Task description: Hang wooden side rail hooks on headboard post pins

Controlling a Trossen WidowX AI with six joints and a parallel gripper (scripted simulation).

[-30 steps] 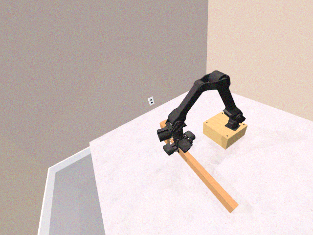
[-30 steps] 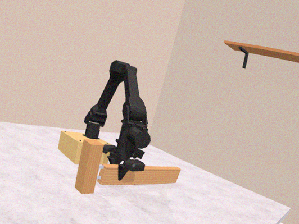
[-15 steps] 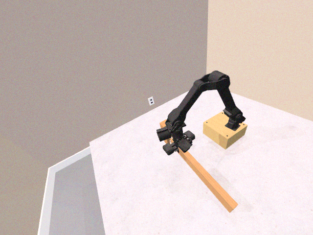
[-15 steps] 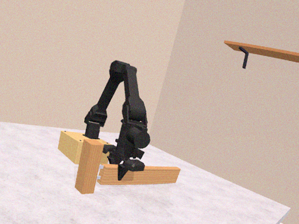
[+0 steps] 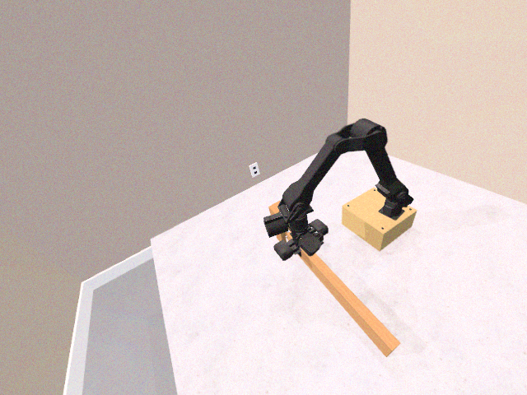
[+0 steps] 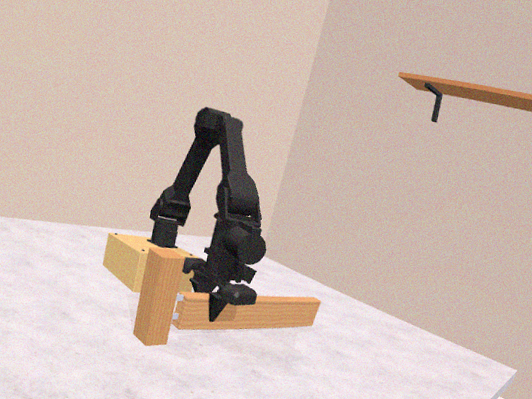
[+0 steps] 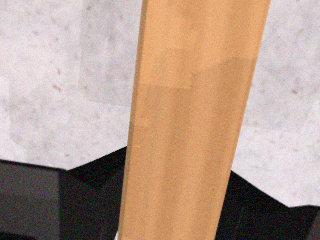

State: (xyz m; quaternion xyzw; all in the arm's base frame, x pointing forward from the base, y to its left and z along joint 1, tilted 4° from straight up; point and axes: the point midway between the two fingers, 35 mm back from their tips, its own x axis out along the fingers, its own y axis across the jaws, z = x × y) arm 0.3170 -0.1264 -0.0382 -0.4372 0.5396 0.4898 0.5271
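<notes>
The headboard post lies 130 mm to the right of my gripper tip, 40 mm above it and 20 mm behind it.
</notes>
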